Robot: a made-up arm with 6 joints. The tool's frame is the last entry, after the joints.
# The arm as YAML. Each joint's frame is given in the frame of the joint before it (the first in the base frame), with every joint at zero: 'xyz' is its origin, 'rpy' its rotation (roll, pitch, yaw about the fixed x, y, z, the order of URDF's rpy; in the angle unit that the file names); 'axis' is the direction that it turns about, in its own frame. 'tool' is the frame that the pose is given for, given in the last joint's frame.
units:
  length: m
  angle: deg
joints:
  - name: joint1
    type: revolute
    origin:
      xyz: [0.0, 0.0, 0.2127]
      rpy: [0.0, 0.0, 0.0]
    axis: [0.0, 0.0, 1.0]
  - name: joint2
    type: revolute
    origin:
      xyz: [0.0, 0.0, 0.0]
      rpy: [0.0, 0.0, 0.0]
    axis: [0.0, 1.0, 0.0]
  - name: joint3
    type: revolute
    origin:
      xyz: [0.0, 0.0, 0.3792]
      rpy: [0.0, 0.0, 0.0]
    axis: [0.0, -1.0, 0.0]
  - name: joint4
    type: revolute
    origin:
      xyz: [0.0, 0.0, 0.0]
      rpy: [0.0, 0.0, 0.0]
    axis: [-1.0, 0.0, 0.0]
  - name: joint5
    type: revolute
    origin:
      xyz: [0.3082, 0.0, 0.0]
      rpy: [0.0, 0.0, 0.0]
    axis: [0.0, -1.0, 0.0]
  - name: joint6
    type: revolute
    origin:
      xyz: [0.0, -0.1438, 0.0]
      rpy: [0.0, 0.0, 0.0]
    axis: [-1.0, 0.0, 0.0]
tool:
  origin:
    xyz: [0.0, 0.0, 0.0]
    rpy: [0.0, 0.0, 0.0]
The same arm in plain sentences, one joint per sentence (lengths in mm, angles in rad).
The arm has six revolute joints in a row. What follows holds with every joint at zero, and every direction is one of the base frame's. Joint 1 is mounted 212.7 mm along +z from the base frame's origin and rotates about +z. Joint 2 is mounted at the same point as joint 1 and rotates about +y. Joint 3 is mounted 379.2 mm along +z from joint 2 and rotates about -y. Joint 4 is mounted at the same point as joint 3 and rotates about -x. Joint 5 is mounted 308.2 mm along +x from joint 4 and rotates about -y. Joint 6 is mounted 143.8 mm along -y from joint 5 and rotates about -x. The tool frame, which is the frame that the pose is given for, is mounted at the same point as joint 6; its axes are parallel to the base frame's.
